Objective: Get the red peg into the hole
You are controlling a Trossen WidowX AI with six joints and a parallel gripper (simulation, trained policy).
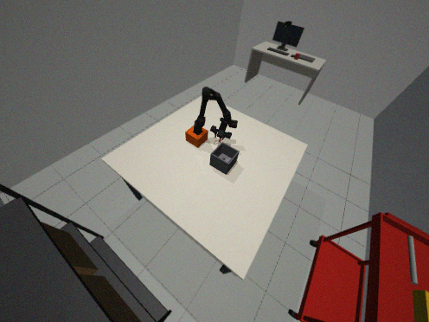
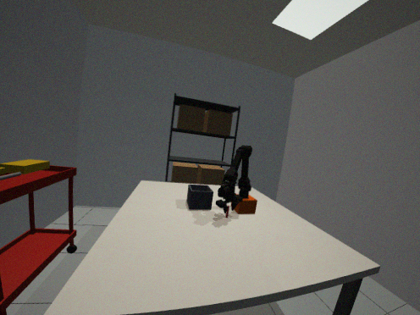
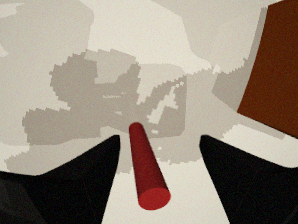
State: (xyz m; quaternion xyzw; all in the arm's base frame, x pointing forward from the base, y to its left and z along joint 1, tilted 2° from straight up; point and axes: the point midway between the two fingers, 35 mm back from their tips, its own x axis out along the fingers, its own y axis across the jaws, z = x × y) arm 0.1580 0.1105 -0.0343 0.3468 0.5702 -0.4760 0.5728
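The red peg is 10 mm to the left of my gripper tip, 10 mm ahead of it and 10 mm above it. The rest, counted from my gripper tip: grey plate (180 mm to the right, 180 mm ahead, 10 mm above).
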